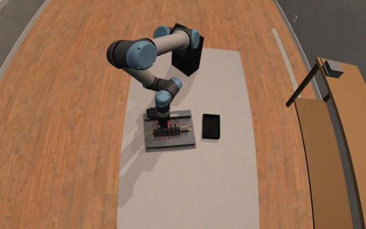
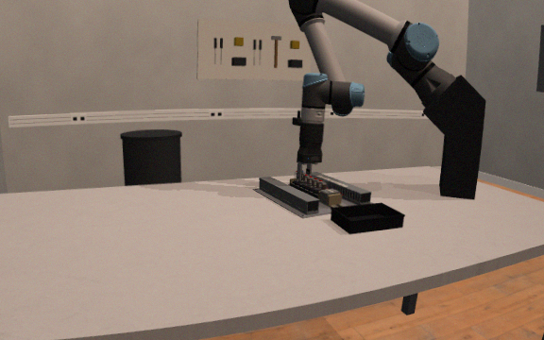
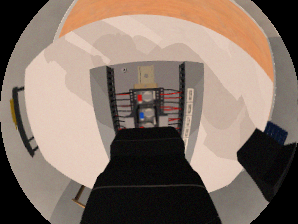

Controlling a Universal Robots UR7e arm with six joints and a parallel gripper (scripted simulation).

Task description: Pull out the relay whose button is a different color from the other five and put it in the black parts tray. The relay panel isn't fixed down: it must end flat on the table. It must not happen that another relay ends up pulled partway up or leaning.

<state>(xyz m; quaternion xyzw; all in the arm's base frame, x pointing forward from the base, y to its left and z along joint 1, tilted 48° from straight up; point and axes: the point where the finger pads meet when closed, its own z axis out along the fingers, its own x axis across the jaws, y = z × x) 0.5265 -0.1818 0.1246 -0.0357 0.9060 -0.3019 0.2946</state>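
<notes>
Right now the red-button relay is 3 cm to the right of my hand and 1 cm below it. Also, from my hand: grey relay panel: 6 cm to the left, 4 cm below, 1 cm ahead; then black parts tray: 32 cm to the left, 5 cm below, 5 cm ahead.
</notes>
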